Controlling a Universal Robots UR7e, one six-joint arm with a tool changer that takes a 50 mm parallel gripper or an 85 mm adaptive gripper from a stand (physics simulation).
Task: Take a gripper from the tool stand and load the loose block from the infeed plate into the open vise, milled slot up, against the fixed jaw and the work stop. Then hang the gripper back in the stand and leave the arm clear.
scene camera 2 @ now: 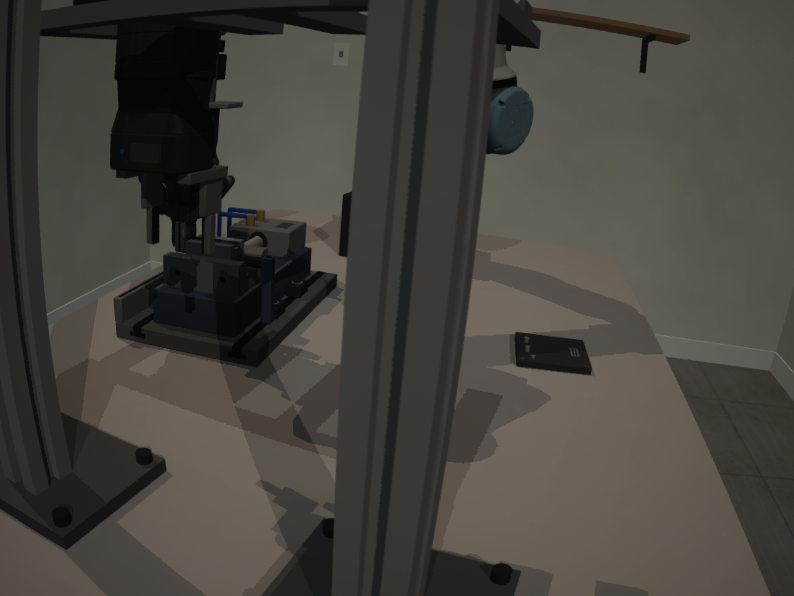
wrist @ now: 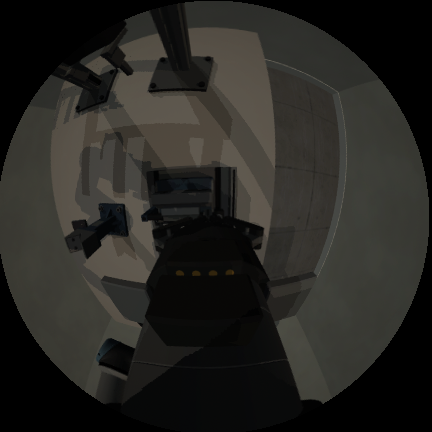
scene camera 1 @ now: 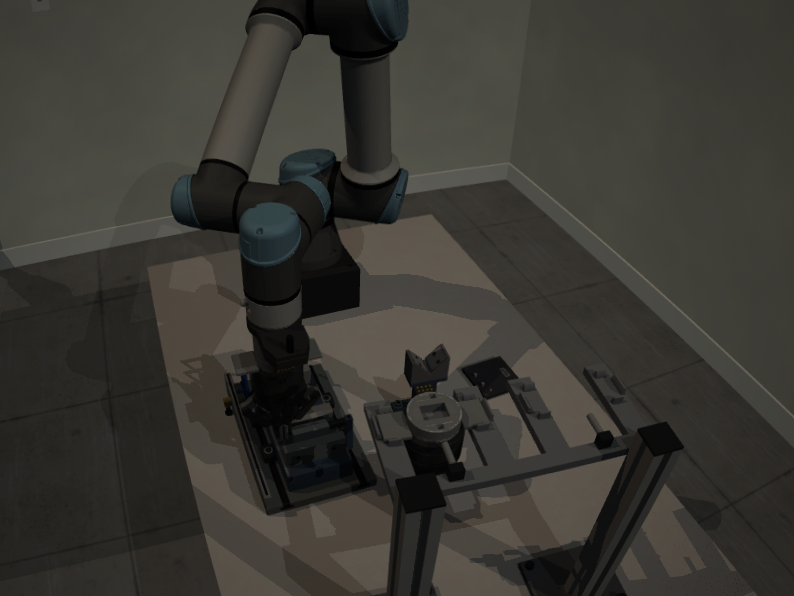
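Seen in the pictures: arm's base, origin of the base link: [scene camera 1: 307, 253].
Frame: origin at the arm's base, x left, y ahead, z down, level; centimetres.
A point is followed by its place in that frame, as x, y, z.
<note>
The adaptive gripper [scene camera 1: 280, 420] [scene camera 2: 180, 240] hangs fingers down from the arm, low over the vise [scene camera 1: 317, 461] @(-11.6, 53.6, 3.9) [scene camera 2: 198, 314] @(-10.7, 55.2, 5.9) [wrist: 182, 185] @(-11.5, 53.9, 3.9). In scene camera 2 its dark fingers reach close to the top of the vise jaws. The wrist view shows its spread knuckles, with the fingertips hard to make out. Whether it is open or shut on something cannot be told in this dim light. A pale strip lies between the jaws in the wrist view; it may be the block or part of the vise. The work stop [scene camera 2: 267, 288] @(-4.7, 49.4, 3.6) stands at the vise's side. The block cannot be identified with certainty.
The tool stand [scene camera 1: 532, 471] @(5.2, 84.1, -24.2) is beside the vise, on two posts [scene camera 1: 420, 532] @(-8.5, 86.1, -22.0) [scene camera 2: 413, 288] @(20.0, 89.4, -12.2). The other gripper's round coupling [scene camera 1: 434, 413] @(-2.0, 73.2, -24.9) hangs in it. A V-shaped block on a pedestal [scene camera 1: 426, 372] @(9.4, 46.3, -3.7) stands behind. A dark flat plate [scene camera 1: 490, 376] @(27.0, 38.9, 9.1) [scene camera 2: 552, 352] @(27.6, 39.9, 9.1) lies on the table.
</note>
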